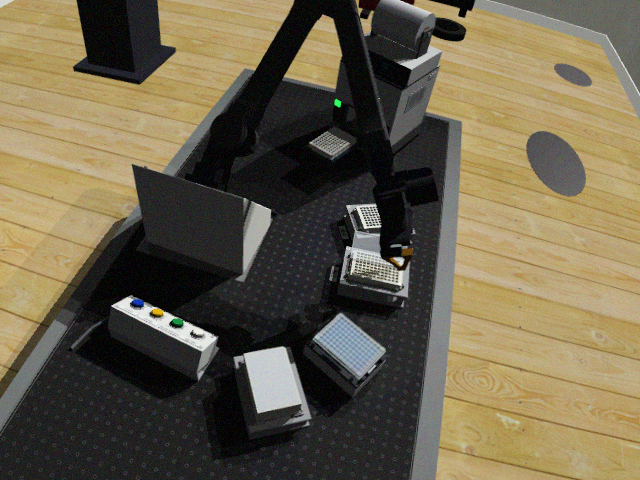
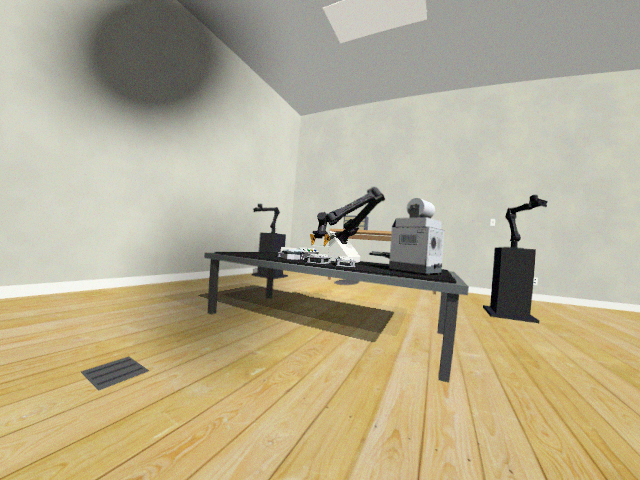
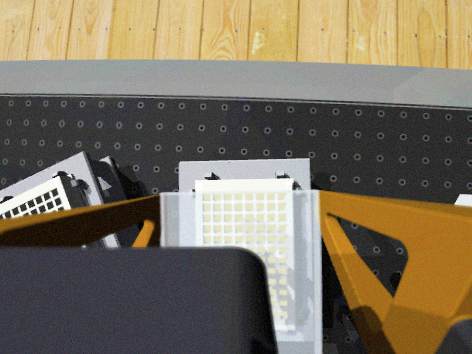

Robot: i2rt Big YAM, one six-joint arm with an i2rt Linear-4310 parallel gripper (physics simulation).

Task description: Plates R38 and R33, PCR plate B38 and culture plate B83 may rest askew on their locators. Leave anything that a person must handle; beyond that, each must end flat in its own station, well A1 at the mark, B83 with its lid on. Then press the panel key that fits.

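Observation:
My gripper point(image 1: 398, 257) point(image 3: 239, 203) point(image 2: 318, 236) is shut on a clear lid point(image 3: 307, 228) and holds it a little above a white well plate point(image 1: 371, 270) point(image 3: 244, 185). That plate has cream wells and sits on a grey station point(image 1: 370, 291) point(image 3: 241, 169) at the right of the table. The lid's long sides sit against the orange fingers. A second white well plate point(image 1: 369, 216) sits on the station just behind. A blue-tinted plate point(image 1: 349, 345) sits on a turned station in front. A plate with a plain white top point(image 1: 272, 378) sits on a station at the front.
A key panel point(image 1: 161, 334) with blue, yellow, green and white keys stands at the front left. A grey angled screen point(image 1: 194, 221) stands at the left. A grey machine point(image 1: 409, 81) stands at the back, with a well plate point(image 1: 331, 143) before it. The table's right rim point(image 1: 444, 267) is close.

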